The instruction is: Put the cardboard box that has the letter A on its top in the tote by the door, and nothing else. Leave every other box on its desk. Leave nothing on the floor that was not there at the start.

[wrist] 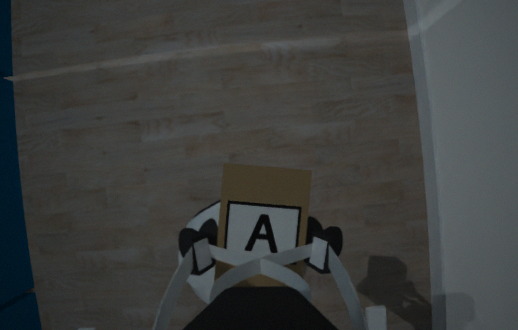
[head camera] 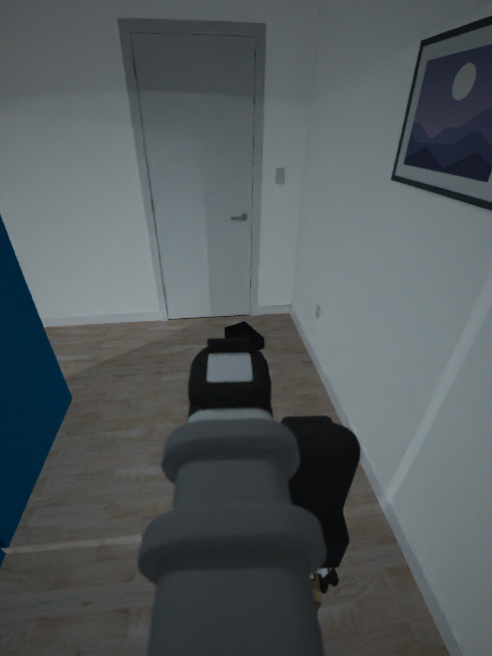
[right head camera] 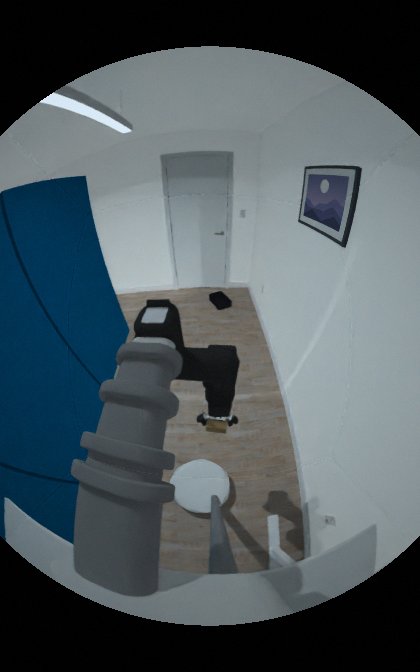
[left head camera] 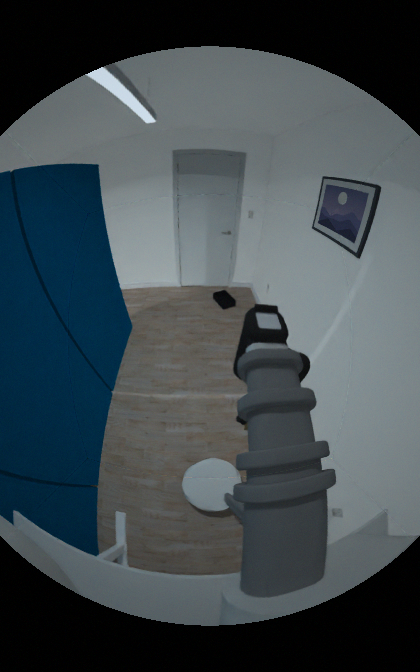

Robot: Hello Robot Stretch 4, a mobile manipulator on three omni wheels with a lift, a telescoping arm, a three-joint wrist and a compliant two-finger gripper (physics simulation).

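Frame: origin at the robot's base, x ahead, y left, z up, level; metres.
Seen in the pictures: gripper, between the fingertips: (wrist: 260, 236).
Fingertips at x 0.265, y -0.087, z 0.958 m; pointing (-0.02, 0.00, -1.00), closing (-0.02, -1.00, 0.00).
Note:
A point is followed by its place in that frame.
The cardboard box (wrist: 266, 185) @[x 0.310, y -0.092, z 1.001 m] (right head camera: 216, 426) (head camera: 317, 589) @[x 0.244, y -0.112, z 1.002 m] has a white label with a black letter A on its top. My gripper (wrist: 260, 236) @[x 0.265, y -0.087, z 0.958 m] (right head camera: 217, 420) is shut on it, one dark fingertip at each side, and holds it above the floor, hanging below the wrist. The arm hides most of the gripper in the head view. On the floor in front of the door (head camera: 206, 211) @[x 2.660, y 0.159, z 0.943 m] (left head camera: 205, 235) (right head camera: 197, 235) lies a black, box-shaped thing (left head camera: 224, 299) (right head camera: 220, 300) (head camera: 243, 333) @[x 2.377, y -0.123, z -0.024 m], which looks like the tote; its inside cannot be made out. The arm overlaps its lower part in the head view.
A blue partition (head camera: 21, 423) @[x 1.160, y 1.028, z 0.296 m] (left head camera: 55, 310) (right head camera: 50, 300) stands on the left. A white wall (head camera: 397, 317) @[x 1.191, y -0.711, z 0.845 m] with a picture (head camera: 450, 116) @[x 1.192, y -0.688, z 1.565 m] runs along the right. A white desk (left head camera: 165, 587) with a leg shows at the bottom edge. A round white disc (left head camera: 210, 482) (right head camera: 195, 484) lies low near me.

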